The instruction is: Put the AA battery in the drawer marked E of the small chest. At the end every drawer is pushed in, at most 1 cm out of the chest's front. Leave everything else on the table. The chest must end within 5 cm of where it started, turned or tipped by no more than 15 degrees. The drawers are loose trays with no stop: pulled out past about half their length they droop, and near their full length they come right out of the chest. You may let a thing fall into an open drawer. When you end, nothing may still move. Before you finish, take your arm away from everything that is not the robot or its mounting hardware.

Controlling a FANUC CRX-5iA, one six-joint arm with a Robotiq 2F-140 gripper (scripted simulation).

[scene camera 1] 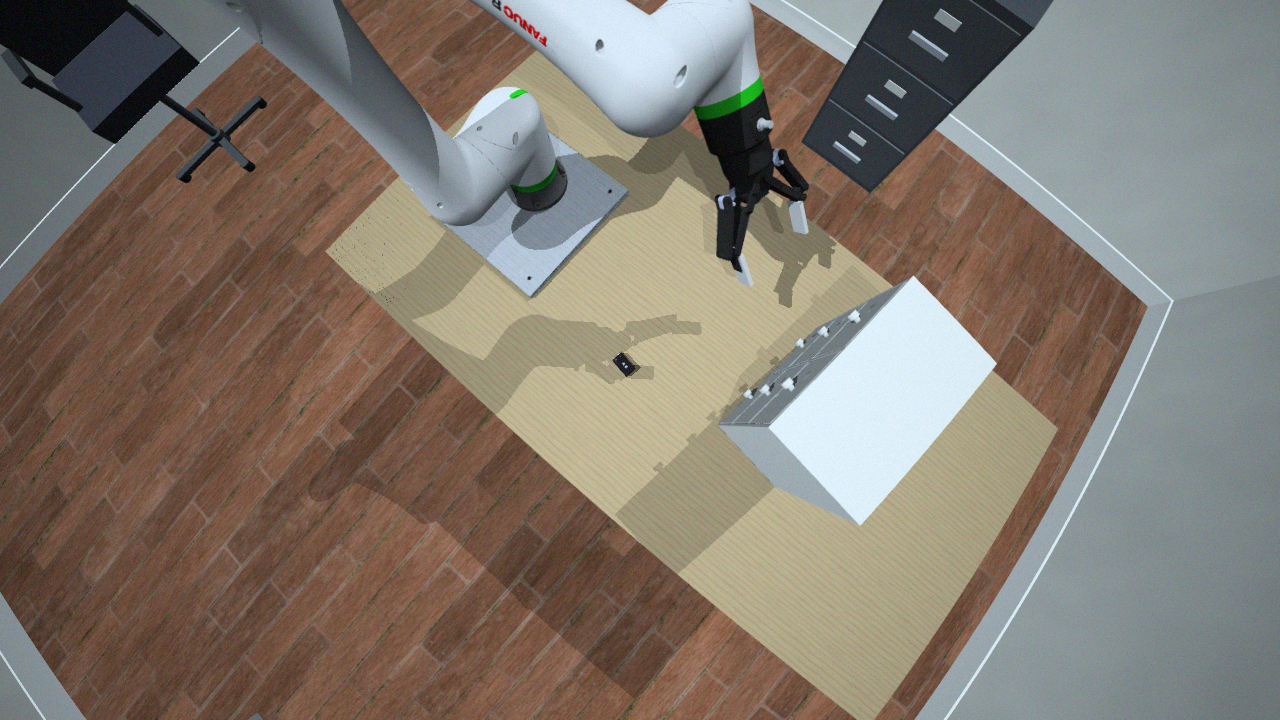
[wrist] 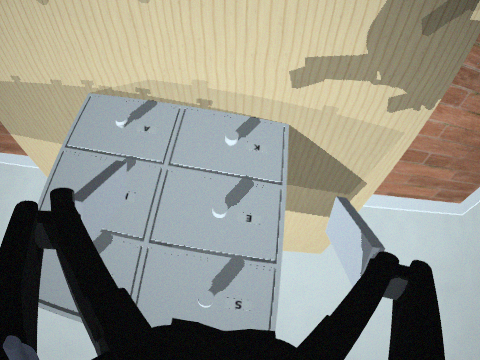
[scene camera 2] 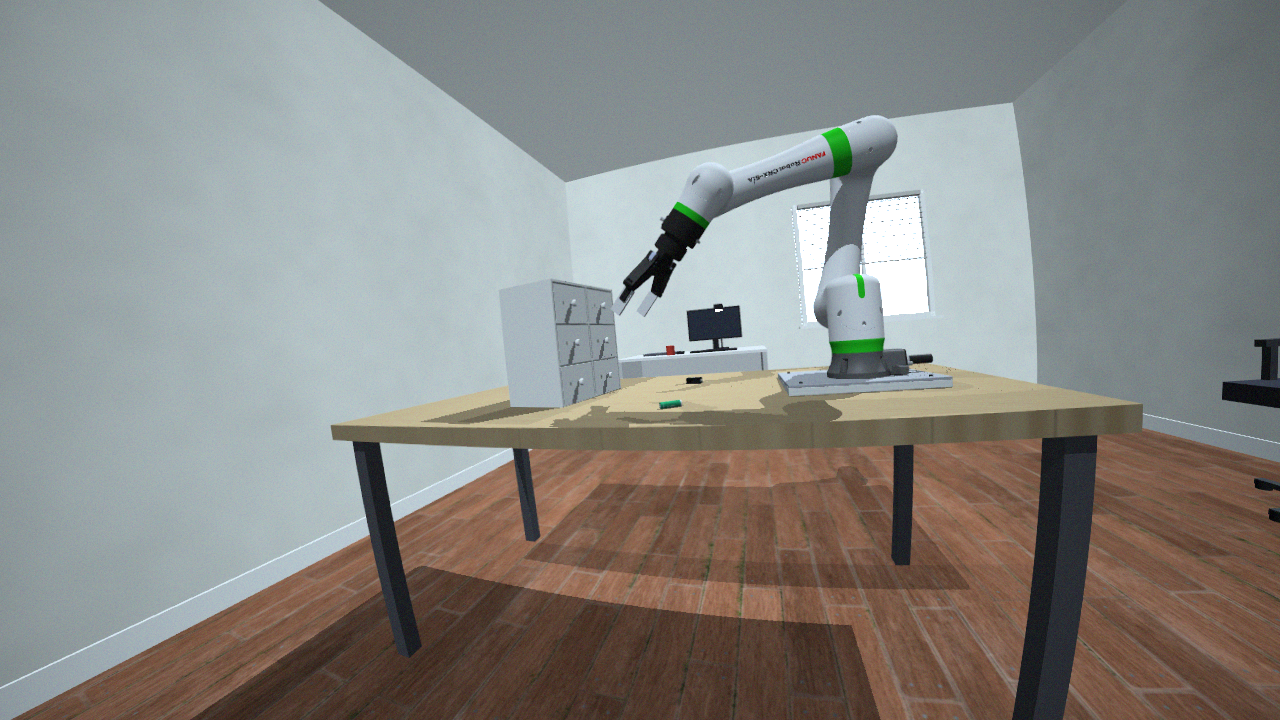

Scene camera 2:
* my gripper: 628,313
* white chest: 528,320
